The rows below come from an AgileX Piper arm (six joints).
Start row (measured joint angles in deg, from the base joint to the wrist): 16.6, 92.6, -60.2, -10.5, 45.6, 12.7
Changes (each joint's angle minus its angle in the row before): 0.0, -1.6, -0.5, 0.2, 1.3, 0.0; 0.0, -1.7, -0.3, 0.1, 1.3, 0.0; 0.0, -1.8, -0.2, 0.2, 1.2, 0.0; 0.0, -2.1, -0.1, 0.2, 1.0, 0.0; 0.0, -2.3, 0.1, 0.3, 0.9, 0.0; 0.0, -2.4, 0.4, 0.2, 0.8, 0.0; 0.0, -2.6, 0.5, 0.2, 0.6, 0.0; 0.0, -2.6, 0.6, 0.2, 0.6, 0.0; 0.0, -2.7, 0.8, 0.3, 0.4, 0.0; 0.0, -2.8, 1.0, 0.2, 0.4, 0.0; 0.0, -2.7, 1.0, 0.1, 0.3, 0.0; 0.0, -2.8, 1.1, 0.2, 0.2, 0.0; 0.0, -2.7, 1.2, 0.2, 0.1, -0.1; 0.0, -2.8, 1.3, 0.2, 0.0, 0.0
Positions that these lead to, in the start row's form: 16.6, 91.0, -60.7, -10.3, 46.9, 12.7; 16.6, 89.3, -61.0, -10.2, 48.2, 12.7; 16.6, 87.5, -61.2, -10.0, 49.4, 12.7; 16.6, 85.4, -61.3, -9.8, 50.4, 12.7; 16.6, 83.1, -61.2, -9.5, 51.3, 12.7; 16.6, 80.7, -60.8, -9.3, 52.1, 12.7; 16.6, 78.1, -60.3, -9.1, 52.7, 12.7; 16.6, 75.5, -59.7, -8.9, 53.3, 12.7; 16.6, 72.8, -58.9, -8.6, 53.7, 12.7; 16.6, 70.0, -57.9, -8.4, 54.1, 12.7; 16.6, 67.3, -56.9, -8.3, 54.4, 12.7; 16.6, 64.5, -55.8, -8.1, 54.6, 12.7; 16.6, 61.8, -54.6, -7.9, 54.7, 12.6; 16.6, 59.0, -53.3, -7.7, 54.7, 12.6
